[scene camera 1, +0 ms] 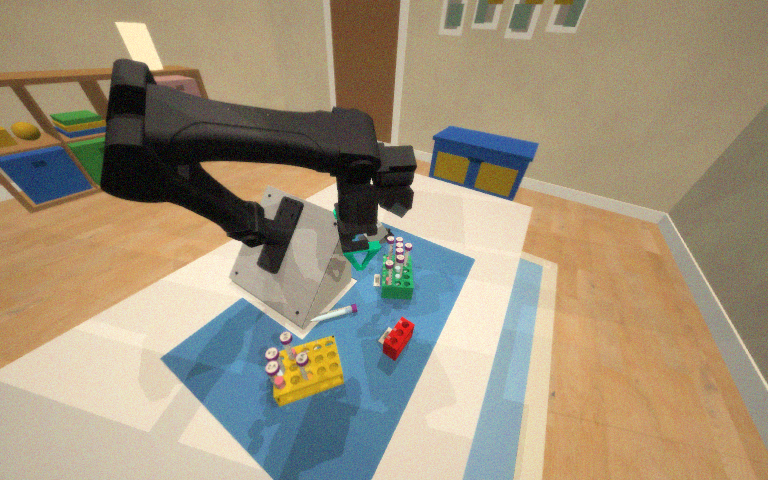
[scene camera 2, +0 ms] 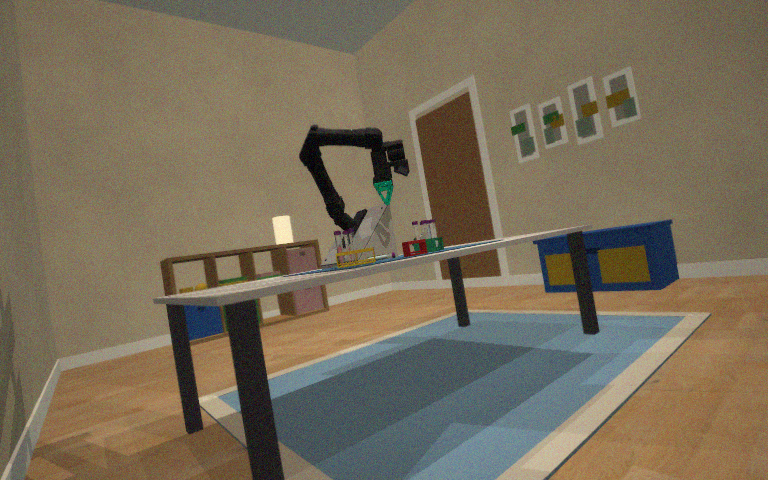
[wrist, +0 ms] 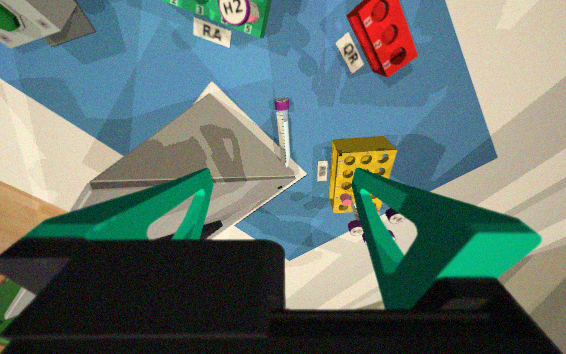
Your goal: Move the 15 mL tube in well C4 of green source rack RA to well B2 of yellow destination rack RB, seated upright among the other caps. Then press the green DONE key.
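Places are measured from the arm's base along level axes (x right, y down, z ahead), in centimetres.
Pixels of known places: gripper, between the fingertips: (scene camera 1: 355, 253) (scene camera 2: 386, 203) (wrist: 282, 176); arm's base, origin of its link: (scene camera 1: 281, 234).
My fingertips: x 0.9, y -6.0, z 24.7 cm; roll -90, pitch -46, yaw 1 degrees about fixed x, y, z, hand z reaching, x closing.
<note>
Ahead of a thing's pixels: the offset from my fingertips to its top centre. "*": to the spot under its first point. Level surfaces: height alone.
My gripper (scene camera 1: 362, 255) (scene camera 2: 384, 193) (wrist: 282, 176) is open and empty, high above the table beside the arm's base. Green rack RA @[dy +15.6, dx -14.8, dz +4.0 cm] (scene camera 1: 397, 290) (wrist: 259, 31) holds several upright purple-capped tubes; one cap @[* dy +8.1, dx -9.1, dz +3.8 cm] (wrist: 233, 8) reads H2. RA is partly cut off in the wrist view, and I cannot tell which tube is in C4. Yellow rack RB @[dy +15.6, dx +18.3, dz +0.3 cm] (scene camera 1: 310, 390) (wrist: 363, 145) holds several purple-capped tubes at one end, with empty wells at the other; a finger partly hides it in the wrist view. A green key-like piece @[* dy +13.9, dx -25.2, dz -13.2 cm] (wrist: 7, 19) sits on a grey box at the upper left, its lettering unreadable.
A loose purple-capped tube @[dy +18.5, dx +4.4, dz -4.2 cm] (scene camera 1: 335, 314) (wrist: 283, 131) lies on the blue mat @[dy +20.6 cm] (scene camera 1: 430, 266) (wrist: 440, 120) beside the arm's grey base (scene camera 1: 283, 243) (wrist: 175, 145). A red three-well rack QR @[dy +15.6, dx +2.5, dz +13.4 cm] (scene camera 1: 398, 339) (scene camera 2: 414, 247) (wrist: 374, 47) stands between RA and RB, toward the mat's outer side.
</note>
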